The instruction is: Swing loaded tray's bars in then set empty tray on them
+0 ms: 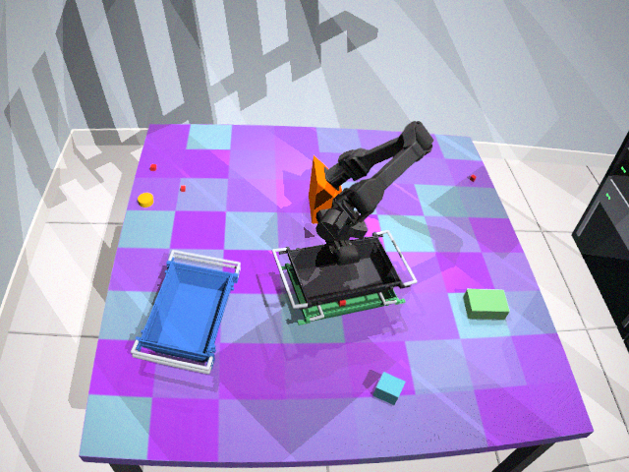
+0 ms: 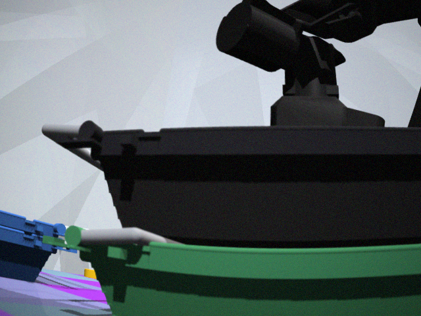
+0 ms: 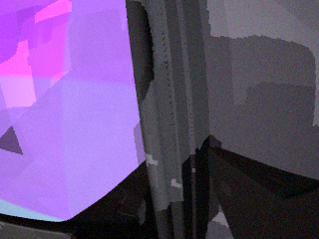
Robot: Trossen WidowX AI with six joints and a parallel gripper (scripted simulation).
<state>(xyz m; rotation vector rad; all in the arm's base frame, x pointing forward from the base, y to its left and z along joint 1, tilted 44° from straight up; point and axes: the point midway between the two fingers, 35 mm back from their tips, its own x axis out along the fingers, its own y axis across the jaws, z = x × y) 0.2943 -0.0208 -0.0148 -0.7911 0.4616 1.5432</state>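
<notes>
My gripper tip is now 7 cm short of the black tray, 3 cm below it and 1 cm to the right of it. From my gripper tip the other things lie so: yellow disc (56 cm to the right, 31 cm behind, 7 cm below); green block (44 cm to the left, 14 cm ahead, 6 cm below); blue-green block (39 cm ahead, 10 cm to the left, 6 cm below).
</notes>
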